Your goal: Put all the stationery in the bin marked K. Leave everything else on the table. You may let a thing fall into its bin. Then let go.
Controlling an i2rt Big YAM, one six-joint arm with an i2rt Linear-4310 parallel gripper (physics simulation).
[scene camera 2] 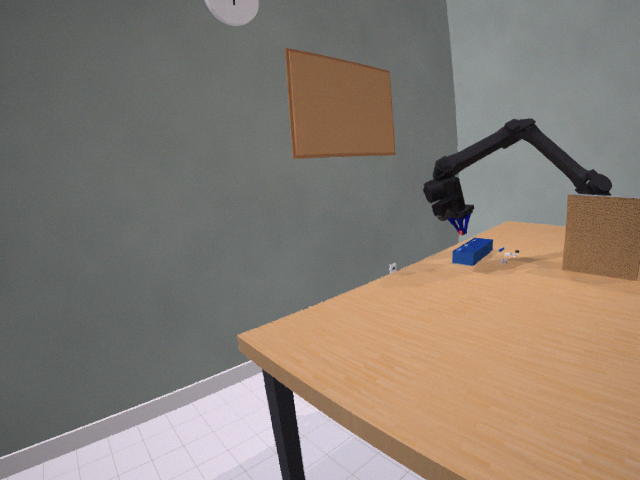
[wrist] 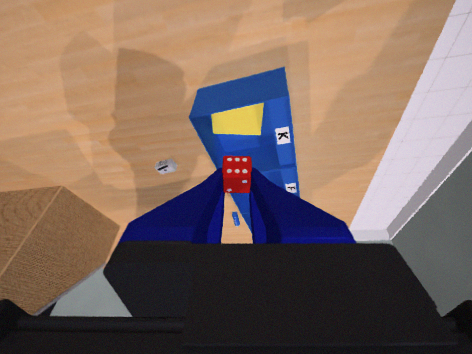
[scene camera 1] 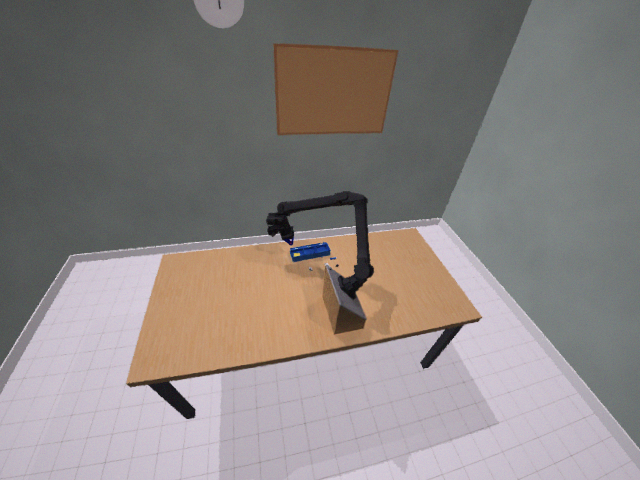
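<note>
My gripper is shut on a red die with white dots, held above the table near the bin's K end. The long blue bin has several compartments. The K label marks its end compartment, and the F label marks the one beside it. A flat yellow thing lies in the K compartment. The fingers and die hide part of the bin in the wrist view.
Near the bin on the table lie a small grey-white block with a dark slot, a small blue cylinder, a white piece and a small black piece. The arm's brown pedestal stands nearby.
</note>
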